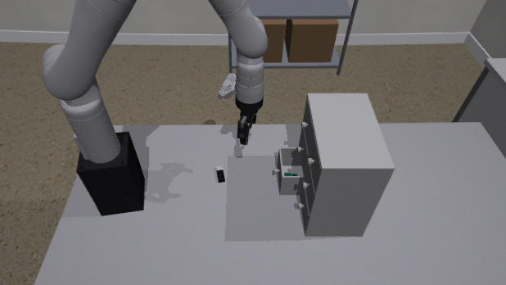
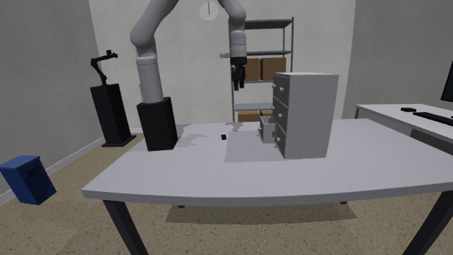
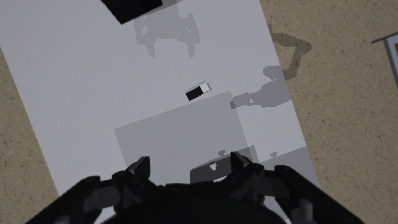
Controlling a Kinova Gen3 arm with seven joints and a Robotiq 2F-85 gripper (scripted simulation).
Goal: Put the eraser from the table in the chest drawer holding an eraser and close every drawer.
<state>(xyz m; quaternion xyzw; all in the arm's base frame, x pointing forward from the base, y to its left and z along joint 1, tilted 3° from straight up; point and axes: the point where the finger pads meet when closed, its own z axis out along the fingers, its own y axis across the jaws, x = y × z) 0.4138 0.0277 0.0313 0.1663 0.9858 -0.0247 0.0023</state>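
The black-and-white eraser is 270 mm below my hand, 90 mm behind it and 60 mm to the left of it. From my hand the other things lie so: green eraser: 260 mm below, 170 mm ahead, 20 mm to the left; red thing: 260 mm below, 200 mm ahead, 130 mm to the right.
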